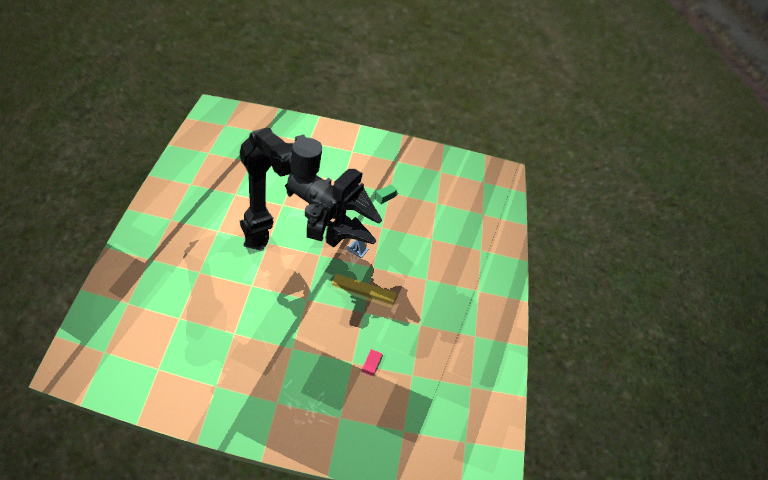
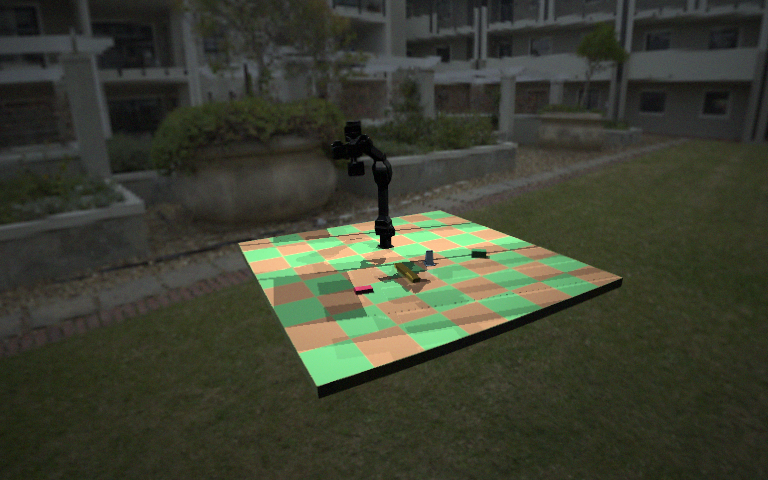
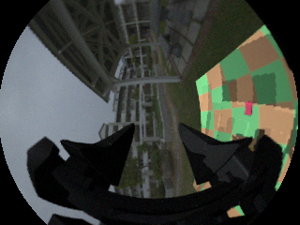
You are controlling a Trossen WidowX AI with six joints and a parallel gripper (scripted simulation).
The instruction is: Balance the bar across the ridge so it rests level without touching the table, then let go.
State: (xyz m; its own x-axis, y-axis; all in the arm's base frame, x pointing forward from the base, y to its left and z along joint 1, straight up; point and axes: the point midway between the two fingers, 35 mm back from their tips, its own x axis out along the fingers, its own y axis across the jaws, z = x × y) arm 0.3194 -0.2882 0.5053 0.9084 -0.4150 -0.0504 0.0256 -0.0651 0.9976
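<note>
My gripper tip is 50 cm above the yellow bar and 21 cm to the right of it. The rest, counted from my gripper tip: magenta block: 50 cm below, 6 cm ahead, 1 cm to the right; dark green block: 60 cm to the left, 49 cm below.
</note>
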